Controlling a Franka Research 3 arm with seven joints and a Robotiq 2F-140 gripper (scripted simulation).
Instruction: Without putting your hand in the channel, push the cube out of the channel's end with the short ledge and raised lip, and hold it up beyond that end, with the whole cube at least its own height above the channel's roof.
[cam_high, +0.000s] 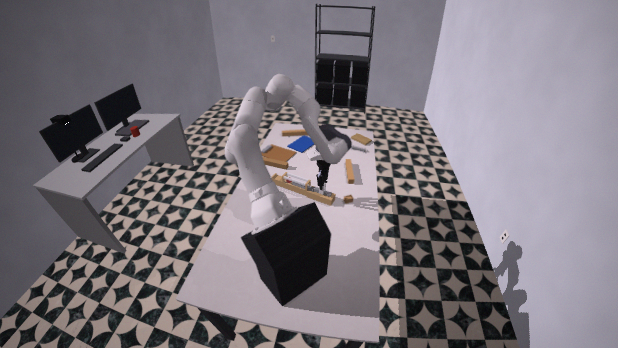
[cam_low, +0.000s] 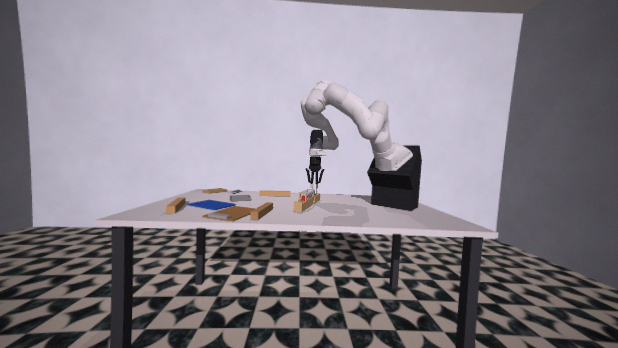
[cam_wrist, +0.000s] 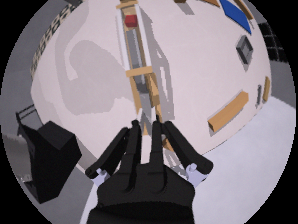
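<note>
My gripper is now 6 cm short of the wooden channel, 16 cm to the right of it and 3 cm above it. Also, from my hand: grey rod 3 cm below; then small wooden block 16 cm to the right, 7 cm below; then red cube 7 cm ahead, 21 cm to the left, 3 cm below.
</note>
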